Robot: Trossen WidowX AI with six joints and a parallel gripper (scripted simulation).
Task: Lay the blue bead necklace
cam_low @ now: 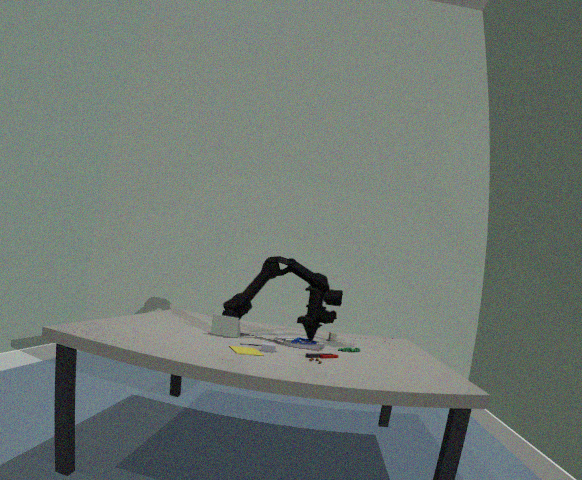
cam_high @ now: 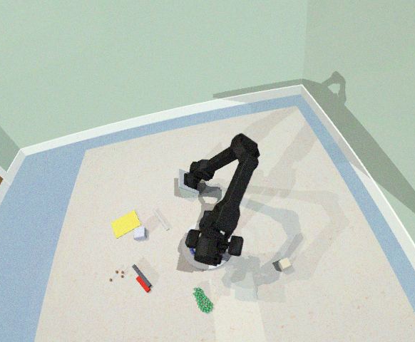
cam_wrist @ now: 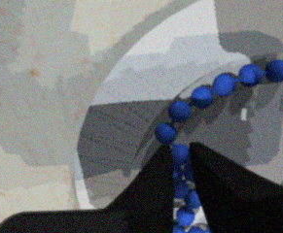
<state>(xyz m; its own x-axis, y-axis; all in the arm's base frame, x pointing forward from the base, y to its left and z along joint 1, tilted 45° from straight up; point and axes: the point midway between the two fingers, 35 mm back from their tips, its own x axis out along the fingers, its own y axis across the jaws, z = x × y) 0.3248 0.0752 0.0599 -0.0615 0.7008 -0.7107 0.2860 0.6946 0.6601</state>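
The round bead board lies 40 mm behind my gripper tip, 30 mm to the right of it and 10 mm below it. Also, from my gripper tip: grey tool (80 mm ahead, 280 mm to the right, 10 mm below); then cream cube (80 mm ahead, 220 mm to the left); then stick (170 mm behind, 230 mm to the right, 10 mm below).
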